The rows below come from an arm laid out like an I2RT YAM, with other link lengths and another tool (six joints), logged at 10 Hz.
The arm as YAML. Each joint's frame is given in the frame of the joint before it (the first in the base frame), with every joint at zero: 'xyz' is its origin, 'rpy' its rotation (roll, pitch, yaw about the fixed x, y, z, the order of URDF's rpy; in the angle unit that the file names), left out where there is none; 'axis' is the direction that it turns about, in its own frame. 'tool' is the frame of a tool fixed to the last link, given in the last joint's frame.
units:
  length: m
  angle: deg
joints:
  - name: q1
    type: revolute
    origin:
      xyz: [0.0, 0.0, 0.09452]
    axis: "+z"
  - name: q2
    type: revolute
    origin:
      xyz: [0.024, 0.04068, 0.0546]
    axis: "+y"
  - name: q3
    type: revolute
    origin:
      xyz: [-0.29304, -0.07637, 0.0]
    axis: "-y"
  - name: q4
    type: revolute
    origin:
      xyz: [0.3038, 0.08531, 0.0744]
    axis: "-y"
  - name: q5
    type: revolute
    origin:
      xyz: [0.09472, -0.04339, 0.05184]
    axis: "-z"
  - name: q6
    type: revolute
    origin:
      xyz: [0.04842, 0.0, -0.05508]
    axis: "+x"
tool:
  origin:
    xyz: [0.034, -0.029, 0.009]
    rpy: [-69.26, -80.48, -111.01]
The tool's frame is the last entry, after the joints.
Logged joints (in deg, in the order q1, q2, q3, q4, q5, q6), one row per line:
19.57, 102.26, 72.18, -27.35, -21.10, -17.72
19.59, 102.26, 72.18, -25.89, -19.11, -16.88
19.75, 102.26, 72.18, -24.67, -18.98, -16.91
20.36, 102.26, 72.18, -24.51, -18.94, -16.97
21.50, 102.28, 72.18, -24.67, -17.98, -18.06
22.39, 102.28, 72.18, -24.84, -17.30, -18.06
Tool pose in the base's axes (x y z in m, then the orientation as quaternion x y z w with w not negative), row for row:
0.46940, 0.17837, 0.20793, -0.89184, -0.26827, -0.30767, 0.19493
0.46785, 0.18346, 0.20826, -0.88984, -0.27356, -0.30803, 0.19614
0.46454, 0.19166, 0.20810, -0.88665, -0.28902, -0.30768, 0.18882
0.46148, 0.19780, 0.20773, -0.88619, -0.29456, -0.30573, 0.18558
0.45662, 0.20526, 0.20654, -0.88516, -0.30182, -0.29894, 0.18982
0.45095, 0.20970, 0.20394, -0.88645, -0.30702, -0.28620, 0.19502
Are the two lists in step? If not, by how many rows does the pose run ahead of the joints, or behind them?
The pose runs 2 rows ahead of the joints: the pose in row i belongs to the joints in row i + 2.
